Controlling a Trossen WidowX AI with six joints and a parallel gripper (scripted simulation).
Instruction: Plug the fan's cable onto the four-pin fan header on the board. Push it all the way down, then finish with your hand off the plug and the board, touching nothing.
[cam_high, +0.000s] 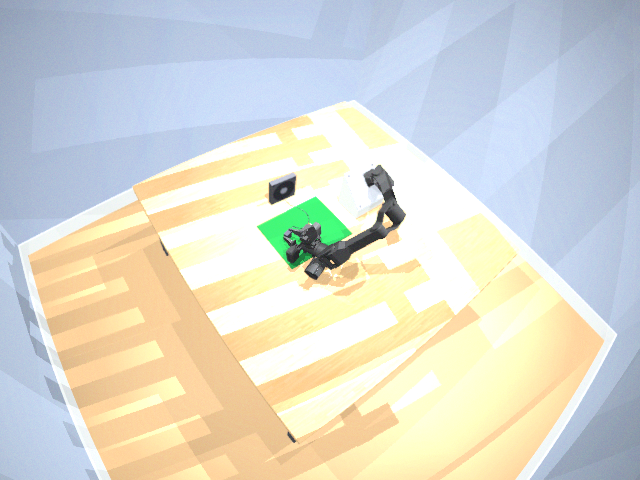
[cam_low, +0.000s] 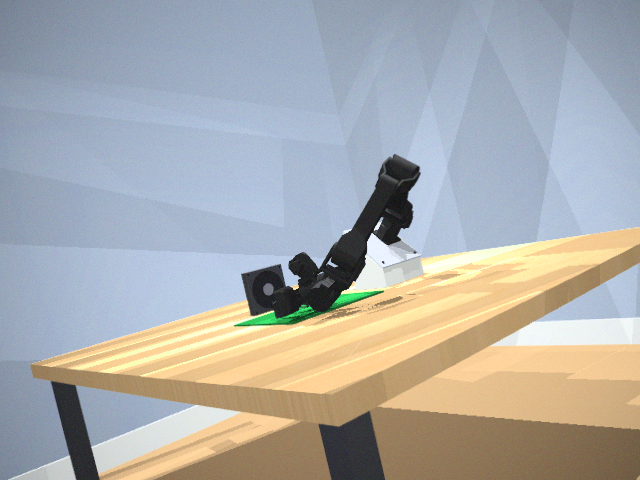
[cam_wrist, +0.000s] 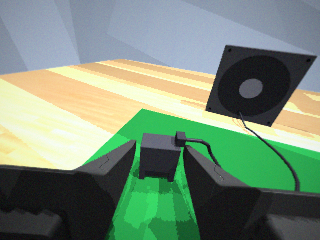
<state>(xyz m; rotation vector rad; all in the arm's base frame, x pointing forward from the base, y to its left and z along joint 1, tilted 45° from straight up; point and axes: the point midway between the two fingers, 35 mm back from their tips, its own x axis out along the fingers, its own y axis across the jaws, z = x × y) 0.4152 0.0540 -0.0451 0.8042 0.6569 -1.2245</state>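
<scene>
Now: gripper tip 10 mm above the dark fan plug. From my gripper tip the other things lie so: white four-pin header 110 mm behind, 30 mm below, 20 mm to the left; then black fan 180 mm to the right, 120 mm behind, 30 mm above; then green board 80 mm behind, 50 mm below, 10 mm to the left.
</scene>
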